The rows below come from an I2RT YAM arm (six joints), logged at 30 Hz.
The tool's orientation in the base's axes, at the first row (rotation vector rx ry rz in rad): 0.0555 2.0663 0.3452
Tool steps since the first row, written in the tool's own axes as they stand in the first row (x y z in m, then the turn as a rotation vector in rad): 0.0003 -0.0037 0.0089 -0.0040 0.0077 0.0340; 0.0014 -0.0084 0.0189 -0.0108 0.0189 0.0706; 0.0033 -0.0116 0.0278 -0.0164 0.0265 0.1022; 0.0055 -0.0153 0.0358 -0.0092 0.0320 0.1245; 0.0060 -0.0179 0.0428 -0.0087 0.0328 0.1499
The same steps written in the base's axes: 0.0079 -0.0015 -0.0053 0.0304 0.0142 -0.0102; 0.0164 -0.0036 -0.0121 0.0641 0.0317 -0.0183; 0.0235 -0.0044 -0.0187 0.0933 0.0450 -0.0261; 0.0296 -0.0058 -0.0252 0.1083 0.0565 -0.0410; 0.0356 -0.0066 -0.0296 0.1298 0.0630 -0.0529
